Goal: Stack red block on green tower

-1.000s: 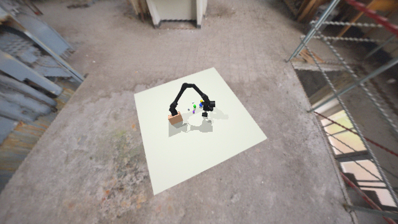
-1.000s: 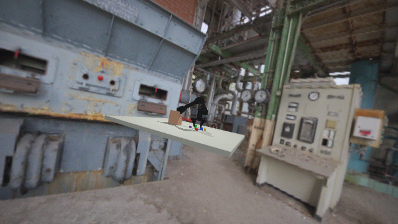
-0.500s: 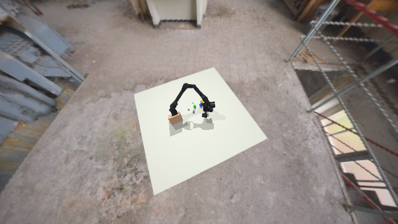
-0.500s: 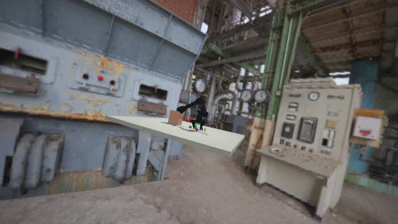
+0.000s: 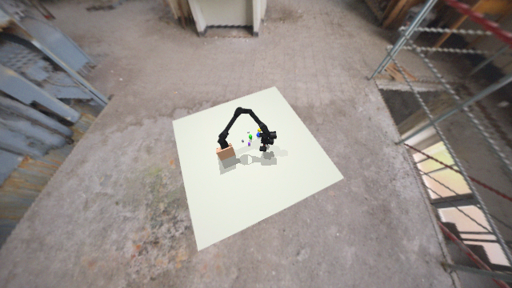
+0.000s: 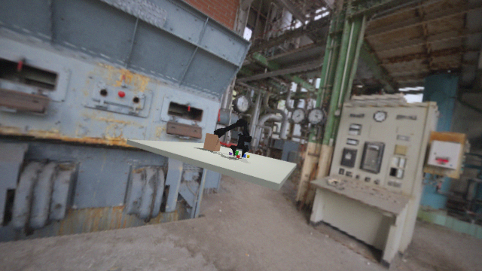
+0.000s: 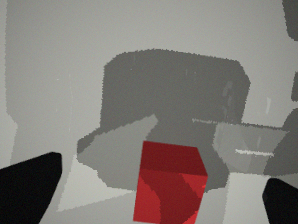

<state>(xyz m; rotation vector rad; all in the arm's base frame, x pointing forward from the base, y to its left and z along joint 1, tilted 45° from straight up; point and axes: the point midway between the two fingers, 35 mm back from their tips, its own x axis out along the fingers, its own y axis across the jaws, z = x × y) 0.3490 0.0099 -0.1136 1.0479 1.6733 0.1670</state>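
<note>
Now: the red block right at my gripper tip. The rest, counted from my gripper tip: yellow block (19 cm to the left, 3 cm ahead); then purple block (12 cm behind, 9 cm to the left); then blue block (14 cm to the left, 1 cm above).
</note>
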